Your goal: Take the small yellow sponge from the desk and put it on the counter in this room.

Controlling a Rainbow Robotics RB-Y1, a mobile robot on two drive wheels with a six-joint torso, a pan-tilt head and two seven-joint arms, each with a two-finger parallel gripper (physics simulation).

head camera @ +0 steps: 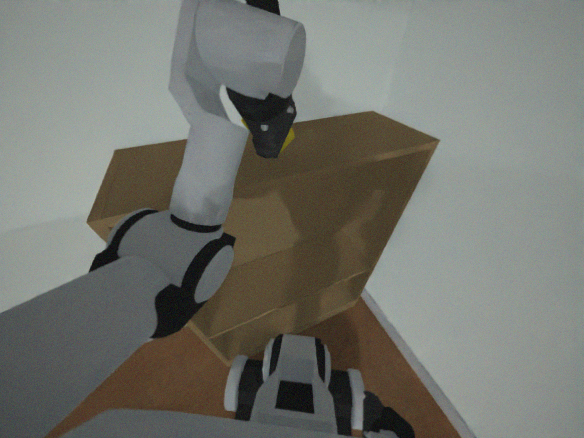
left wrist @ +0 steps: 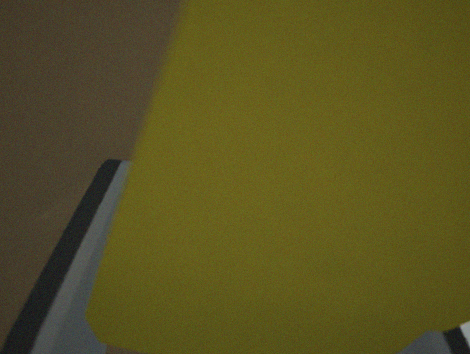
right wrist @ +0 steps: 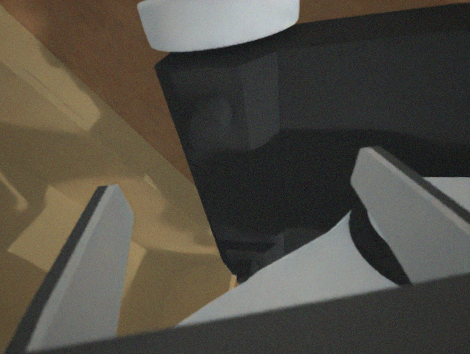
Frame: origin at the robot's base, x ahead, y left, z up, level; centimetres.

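Seen in the pictures: left gripper, fingertip midpoint: (head camera: pixel 280 141); right gripper, fingertip midpoint: (head camera: pixel 366 414) (right wrist: pixel 243 182).
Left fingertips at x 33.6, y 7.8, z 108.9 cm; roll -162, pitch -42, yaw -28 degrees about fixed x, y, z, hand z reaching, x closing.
A point is followed by its place in that frame.
The yellow sponge (head camera: pixel 289 140) @(x 32.6, y 5.6, z 109.6 cm) (left wrist: pixel 300 165) is held between the fingers of my left gripper (head camera: pixel 270 147) @(x 33.6, y 7.8, z 108.9 cm). In the left wrist view it fills most of the picture and hides much of the fingers. In the head view the gripper hides most of it. The gripper appears in front of the brown wooden unit's top; its height above that top cannot be told. My right gripper (right wrist: pixel 243 182) @(x -7.1, y -23.3, z 39.2 cm) is open and empty in the right wrist view, its fingers wide apart, low beside my own base. No desk or counter can be made out with certainty.
A brown wooden shelf unit (head camera: pixel 350 135) @(x 46.1, y -10.3, z 106.1 cm) stands close in front, against pale walls (head camera: pixel 500 225) @(x 31.2, y -52.4, z 89.4 cm) that meet in a corner behind it. Its lower part also shows in the right wrist view. Reddish-brown floor (head camera: pixel 165 370) @(x 1.7, y 66.5, z 0.1 cm) shows around its foot. My dark base (right wrist: pixel 325 90) @(x -13.0, y -17.6, z 16.9 cm) is near the right gripper.
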